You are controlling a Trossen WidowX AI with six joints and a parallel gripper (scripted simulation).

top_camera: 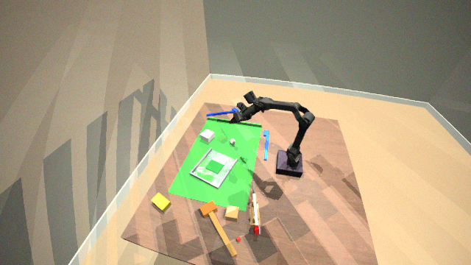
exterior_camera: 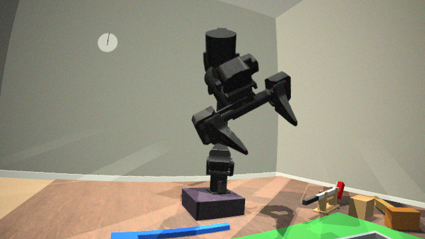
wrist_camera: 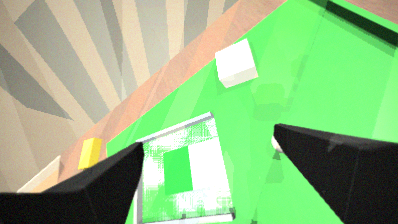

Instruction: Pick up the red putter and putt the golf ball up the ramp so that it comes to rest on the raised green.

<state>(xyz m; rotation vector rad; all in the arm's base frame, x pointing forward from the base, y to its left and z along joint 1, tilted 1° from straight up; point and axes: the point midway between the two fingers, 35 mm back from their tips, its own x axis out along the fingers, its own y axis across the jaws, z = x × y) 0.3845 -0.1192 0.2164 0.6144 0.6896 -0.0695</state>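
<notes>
My gripper tip is 430 mm to the right of the red putter, 220 mm past it and 190 mm above it. From my gripper tip the other things lie so: tan cube 480 mm to the left, 220 mm below, 100 mm behind; white cube 220 mm below, 220 mm ahead, 70 mm to the right; white golf ball 230 mm below, 50 mm to the right, 20 mm ahead.
</notes>
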